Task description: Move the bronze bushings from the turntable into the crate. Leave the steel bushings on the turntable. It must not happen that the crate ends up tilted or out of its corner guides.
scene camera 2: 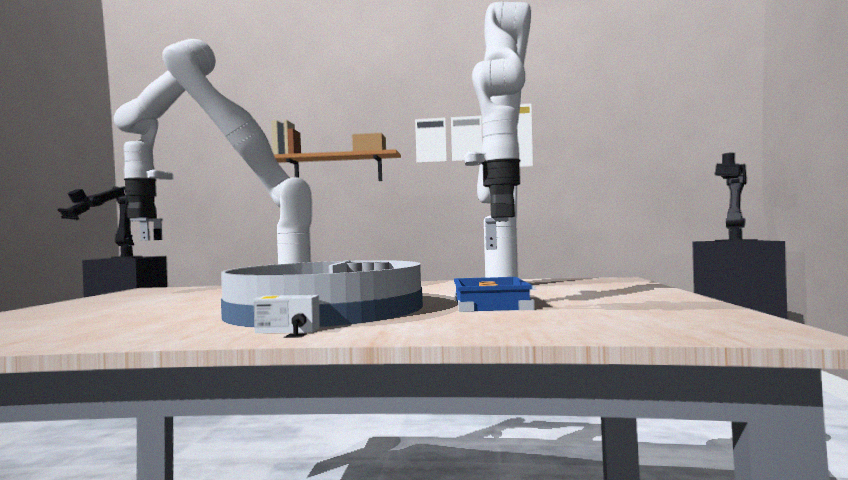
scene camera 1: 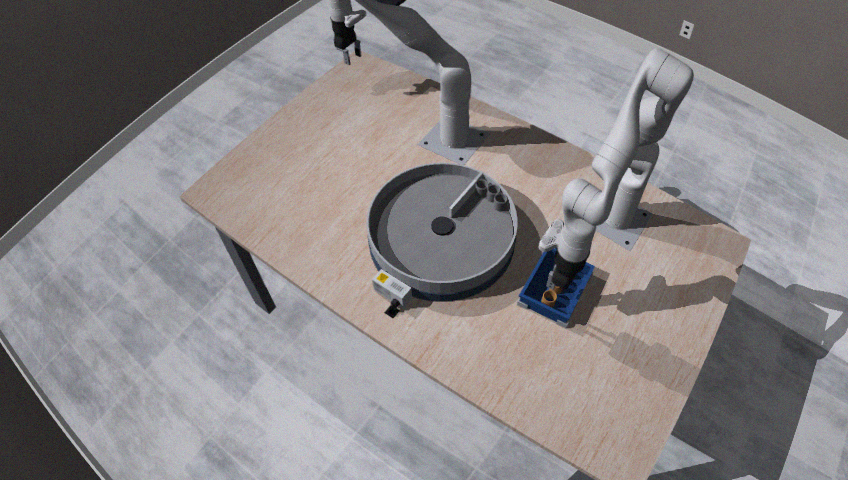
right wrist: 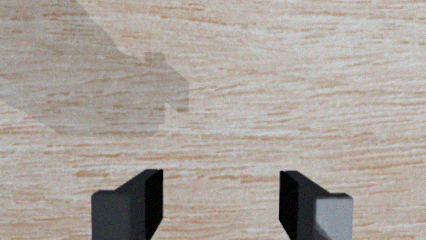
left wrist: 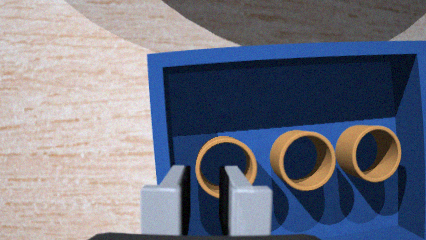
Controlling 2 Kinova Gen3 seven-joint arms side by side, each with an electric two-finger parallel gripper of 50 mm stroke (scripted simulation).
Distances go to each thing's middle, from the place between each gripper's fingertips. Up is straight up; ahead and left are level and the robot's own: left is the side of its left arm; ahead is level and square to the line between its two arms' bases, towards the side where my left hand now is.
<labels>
Right now the blue crate [scene camera 1: 532, 292] is 7 cm behind my left hand [scene camera 2: 491, 249] and 12 cm below it. The rest, counted from my left hand: turntable [scene camera 1: 411, 228] (4 cm behind, 36 cm to the right, 9 cm below).
Now: the turntable 61 cm to the left of my right hand [scene camera 2: 151, 240], 37 cm ahead of it and 13 cm below it. Round my right hand: blue crate 97 cm to the left, 35 cm ahead, 16 cm below.
</labels>
